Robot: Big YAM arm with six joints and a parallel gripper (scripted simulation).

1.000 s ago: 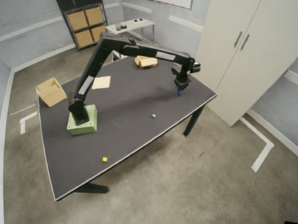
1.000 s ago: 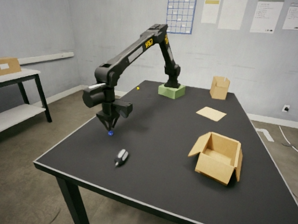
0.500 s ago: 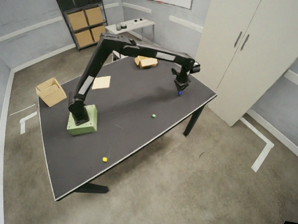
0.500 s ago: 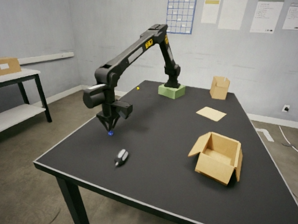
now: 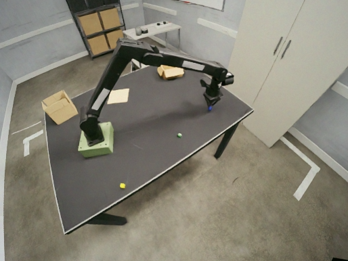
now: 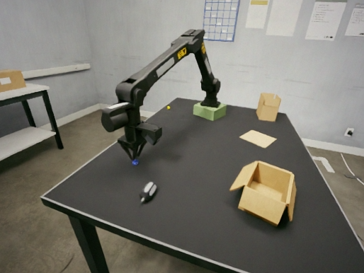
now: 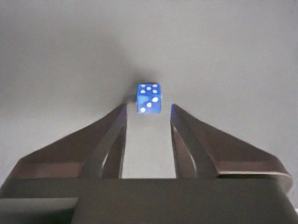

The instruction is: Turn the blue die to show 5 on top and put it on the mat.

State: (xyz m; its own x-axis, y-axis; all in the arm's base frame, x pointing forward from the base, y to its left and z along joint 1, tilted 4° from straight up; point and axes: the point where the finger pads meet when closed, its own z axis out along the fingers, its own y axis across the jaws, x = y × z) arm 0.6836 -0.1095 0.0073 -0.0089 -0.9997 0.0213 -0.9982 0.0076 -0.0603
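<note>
Now: the blue die 30 mm below my hand. The rest, counted from my hand: grey-white object (130 mm to the left, 130 mm ahead, 20 mm below); then green die (280 mm behind, 80 mm to the right, 30 mm below); then tan mat (470 mm behind, 440 mm to the left, 30 mm below).
</note>
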